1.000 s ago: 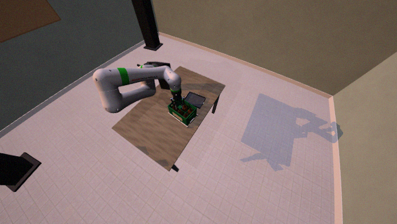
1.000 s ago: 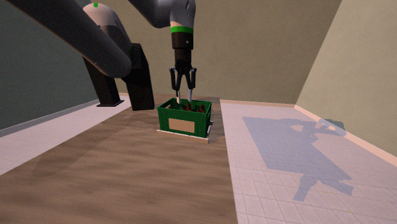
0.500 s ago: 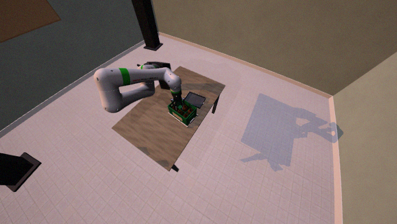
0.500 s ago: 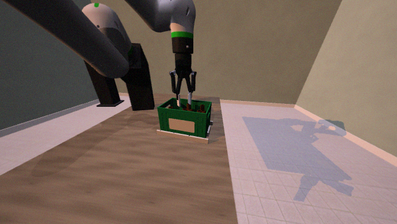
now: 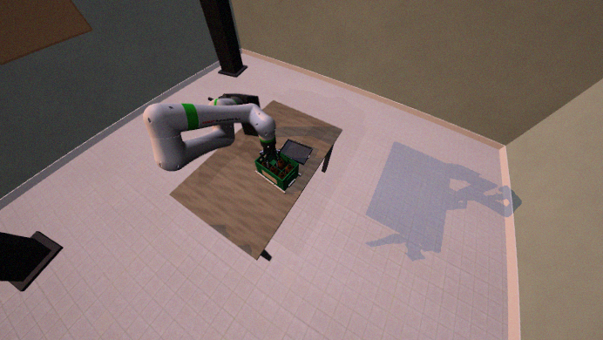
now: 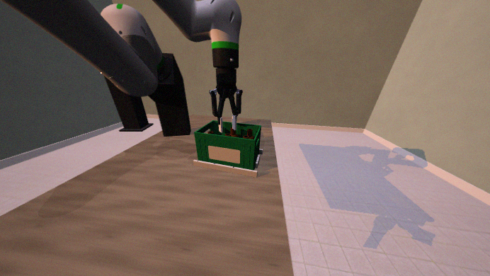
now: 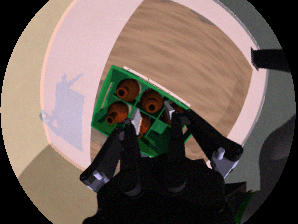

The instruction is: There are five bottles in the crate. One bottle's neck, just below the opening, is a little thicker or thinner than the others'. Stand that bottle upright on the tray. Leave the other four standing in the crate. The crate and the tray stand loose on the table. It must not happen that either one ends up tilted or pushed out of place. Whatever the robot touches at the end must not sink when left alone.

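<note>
The brown bottle lies 13 cm below my hand. The rest, counted from my hand: dark tray (31 cm to the left, 20 cm below, 6 cm ahead); green crate (13 cm below, 4 cm to the left, 1 cm ahead).
</note>
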